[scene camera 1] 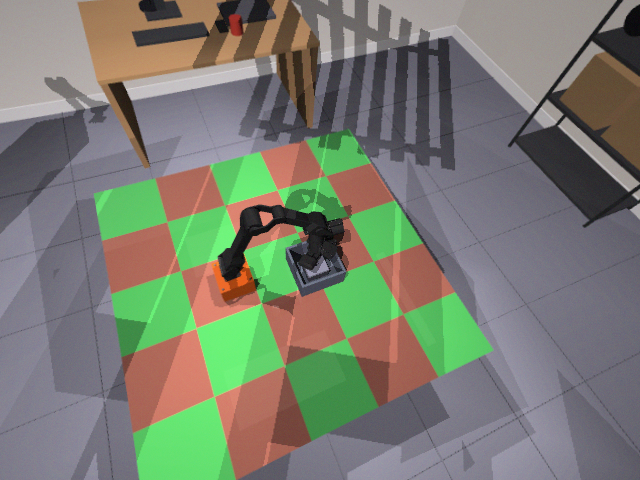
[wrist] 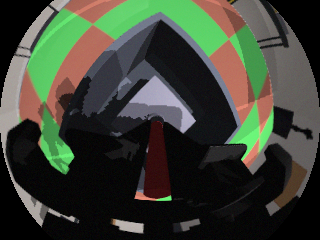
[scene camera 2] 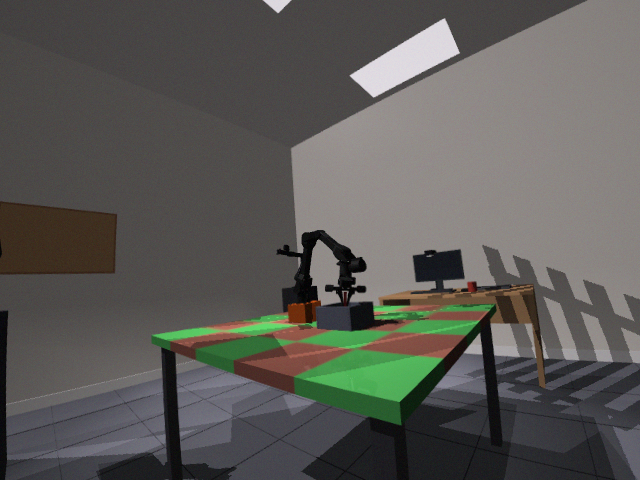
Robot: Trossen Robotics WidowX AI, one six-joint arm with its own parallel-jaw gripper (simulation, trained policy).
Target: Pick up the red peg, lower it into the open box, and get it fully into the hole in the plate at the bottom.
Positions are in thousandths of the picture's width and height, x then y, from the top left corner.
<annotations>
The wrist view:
my gripper: 492, 519
grey box: 492, 194
red peg: 489, 765
plate: 486, 415
</annotations>
